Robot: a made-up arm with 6 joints.
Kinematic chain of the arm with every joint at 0, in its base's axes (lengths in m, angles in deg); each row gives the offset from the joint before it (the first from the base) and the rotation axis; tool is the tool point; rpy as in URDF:
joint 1: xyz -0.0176 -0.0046 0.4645 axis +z
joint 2: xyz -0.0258 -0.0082 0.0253 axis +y
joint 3: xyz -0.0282 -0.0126 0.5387 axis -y
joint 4: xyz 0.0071 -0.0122 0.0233 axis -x
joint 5: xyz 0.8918 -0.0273 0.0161 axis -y
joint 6: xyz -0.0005 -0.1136 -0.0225 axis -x
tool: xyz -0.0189 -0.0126 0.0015 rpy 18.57 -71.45 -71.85
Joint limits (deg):
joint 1: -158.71..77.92
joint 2: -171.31..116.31
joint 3: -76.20..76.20
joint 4: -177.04..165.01
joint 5: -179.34..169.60
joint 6: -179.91..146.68
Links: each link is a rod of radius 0.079 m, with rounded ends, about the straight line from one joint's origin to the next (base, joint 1, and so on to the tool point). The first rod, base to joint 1, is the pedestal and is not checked.
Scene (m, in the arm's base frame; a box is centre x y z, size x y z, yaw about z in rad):
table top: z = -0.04
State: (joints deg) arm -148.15 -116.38 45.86 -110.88 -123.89 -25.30
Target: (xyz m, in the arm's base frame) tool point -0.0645 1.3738 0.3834
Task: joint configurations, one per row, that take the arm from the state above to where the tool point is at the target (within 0.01 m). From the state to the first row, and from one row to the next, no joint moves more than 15 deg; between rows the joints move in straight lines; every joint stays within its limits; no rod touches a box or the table.
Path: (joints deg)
1: -133.57 -116.50 49.77 -109.09 -124.51 -25.23
2: -118.99 -116.61 53.69 -107.30 -125.13 -25.16
3: -104.41 -116.73 57.60 -105.51 -125.75 -25.09
4: -89.83 -116.84 61.51 -103.72 -126.37 -25.02

